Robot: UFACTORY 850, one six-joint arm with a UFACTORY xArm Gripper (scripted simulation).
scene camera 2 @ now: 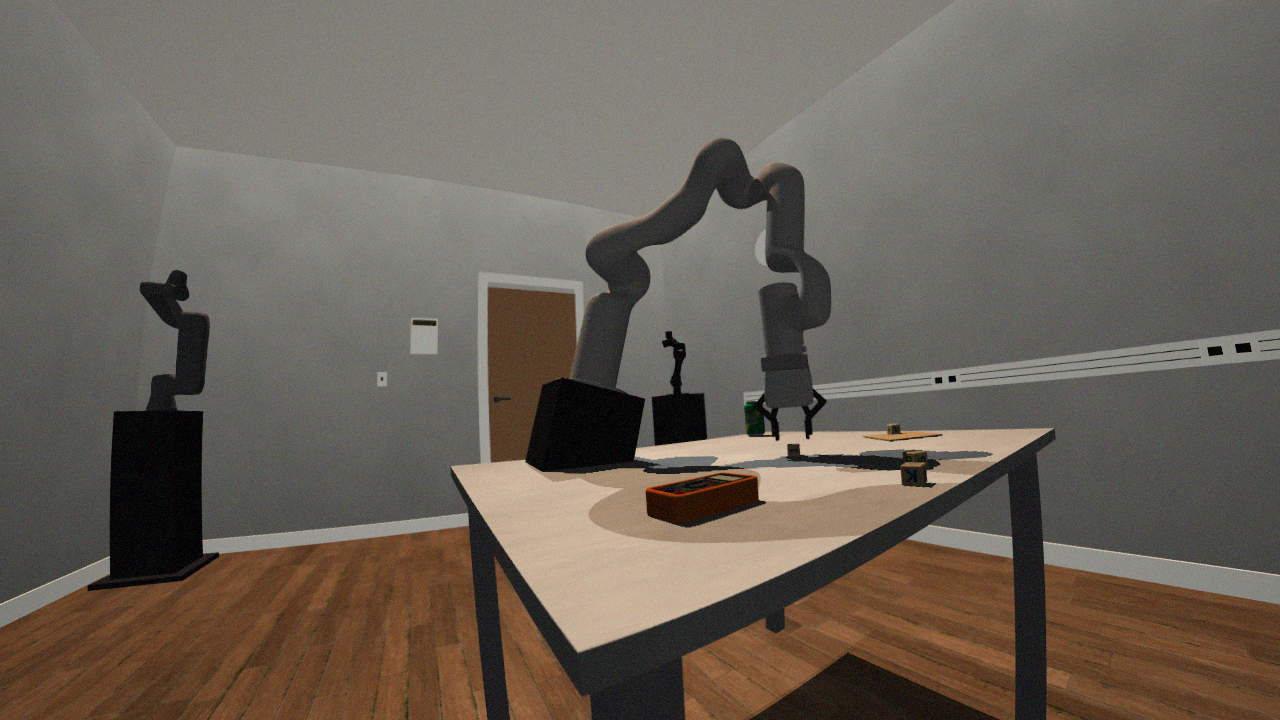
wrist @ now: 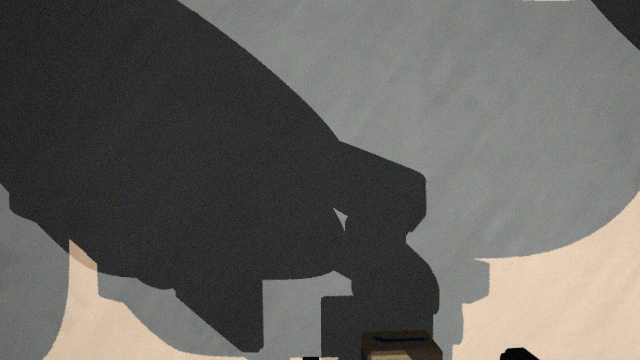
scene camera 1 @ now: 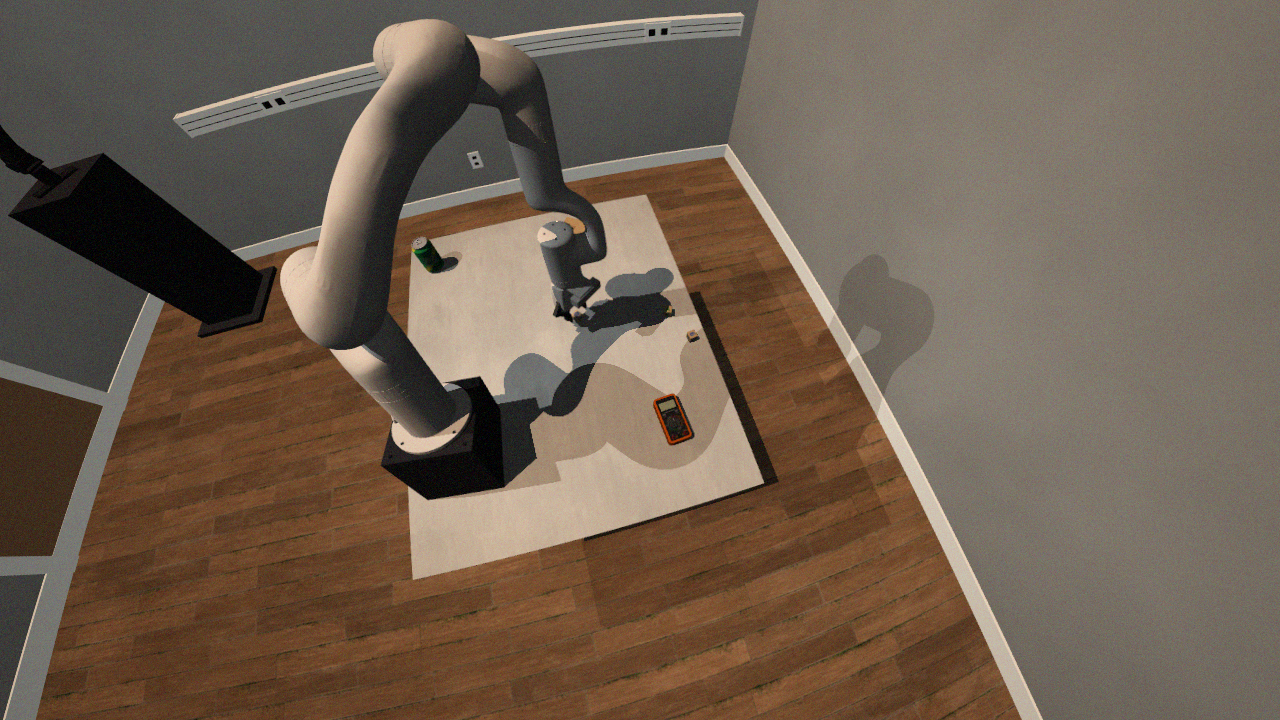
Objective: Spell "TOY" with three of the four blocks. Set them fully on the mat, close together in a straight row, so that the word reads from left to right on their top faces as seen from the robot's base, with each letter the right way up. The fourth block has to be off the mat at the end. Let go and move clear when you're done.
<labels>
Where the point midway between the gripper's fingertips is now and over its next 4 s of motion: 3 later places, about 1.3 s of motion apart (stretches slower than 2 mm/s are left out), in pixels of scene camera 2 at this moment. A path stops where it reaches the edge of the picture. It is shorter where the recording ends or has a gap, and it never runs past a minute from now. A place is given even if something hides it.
My gripper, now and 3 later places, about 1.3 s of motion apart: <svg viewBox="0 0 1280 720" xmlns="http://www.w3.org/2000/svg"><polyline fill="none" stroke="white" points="792,439 794,453 790,409 833,407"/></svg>
</labels>
